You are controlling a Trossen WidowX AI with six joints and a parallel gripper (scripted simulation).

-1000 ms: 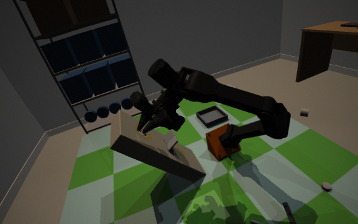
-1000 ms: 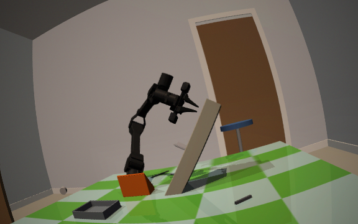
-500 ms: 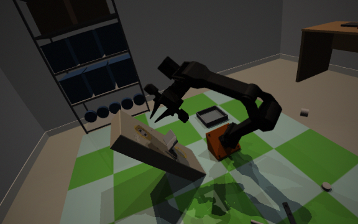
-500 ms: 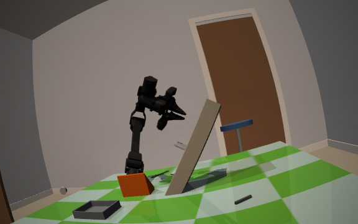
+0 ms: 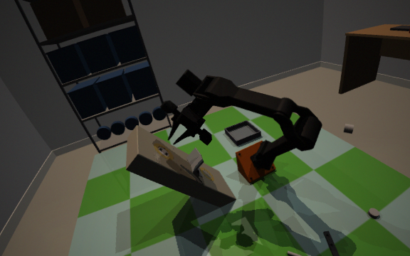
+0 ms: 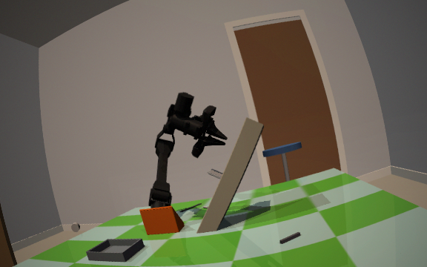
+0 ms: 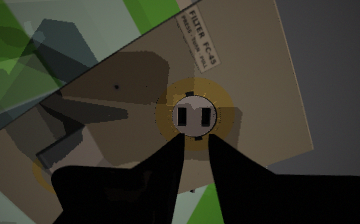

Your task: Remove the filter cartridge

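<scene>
My gripper tip is 5 cm short of the round filter cartridge and 3 cm above it. The rest, counted from my gripper tip: dark tray (42 cm behind, 23 cm to the right, 28 cm below); grey bracket (5 cm behind, 1 cm to the left, 12 cm below); tan service panel (11 cm below).
</scene>
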